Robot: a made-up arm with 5 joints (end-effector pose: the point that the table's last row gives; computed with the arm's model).
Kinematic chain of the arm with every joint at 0, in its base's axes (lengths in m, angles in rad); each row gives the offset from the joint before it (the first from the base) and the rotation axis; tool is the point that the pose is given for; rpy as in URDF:
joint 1: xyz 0.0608 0 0.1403 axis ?
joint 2: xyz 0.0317 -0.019 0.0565 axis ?
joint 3: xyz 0.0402 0 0.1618 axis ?
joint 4: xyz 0.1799 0 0.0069 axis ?
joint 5: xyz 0.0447 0.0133 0 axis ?
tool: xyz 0 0 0 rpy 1.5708 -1.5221 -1.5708
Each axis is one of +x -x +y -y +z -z.
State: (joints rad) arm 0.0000 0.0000 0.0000 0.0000 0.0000
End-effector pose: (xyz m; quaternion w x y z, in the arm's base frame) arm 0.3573 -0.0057 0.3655 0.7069 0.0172 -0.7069 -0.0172
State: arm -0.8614 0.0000 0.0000 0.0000 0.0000
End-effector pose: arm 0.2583 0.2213 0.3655 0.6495 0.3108 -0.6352 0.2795
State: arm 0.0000 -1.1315 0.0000 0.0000 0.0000
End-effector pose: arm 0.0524 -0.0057 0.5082 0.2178 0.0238 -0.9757 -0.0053
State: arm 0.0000 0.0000 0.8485 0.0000 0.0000
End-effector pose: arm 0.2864 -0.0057 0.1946 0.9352 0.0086 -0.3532 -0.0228
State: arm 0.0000 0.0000 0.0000 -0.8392 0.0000
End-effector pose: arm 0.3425 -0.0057 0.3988 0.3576 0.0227 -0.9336 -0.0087
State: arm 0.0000 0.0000 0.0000 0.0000 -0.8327
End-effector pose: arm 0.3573 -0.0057 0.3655 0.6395 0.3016 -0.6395 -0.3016
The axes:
joint 1: -z
joint 2: +y
joint 3: +y
joint 4: +y
joint 5: -x

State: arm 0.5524 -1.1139 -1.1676 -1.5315 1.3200
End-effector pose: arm -0.1579 0.1281 0.4083 0.8430 0.3437 0.2662 0.3168
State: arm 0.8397 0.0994 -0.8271 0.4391 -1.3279
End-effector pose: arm 0.2304 -0.1976 0.4913 0.2669 0.2126 -0.7727 -0.5352
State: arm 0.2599 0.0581 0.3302 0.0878 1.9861
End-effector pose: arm 0.3397 -0.0801 0.2738 0.5707 -0.4635 -0.2367 0.6351
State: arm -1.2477 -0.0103 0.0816 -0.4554 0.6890
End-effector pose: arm 0.1588 0.2747 0.3698 0.3280 0.2479 -0.7911 0.4529
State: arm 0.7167 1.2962 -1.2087 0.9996 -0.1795
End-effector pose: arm 0.3578 -0.2664 0.1536 0.8645 -0.0579 -0.2324 -0.4418
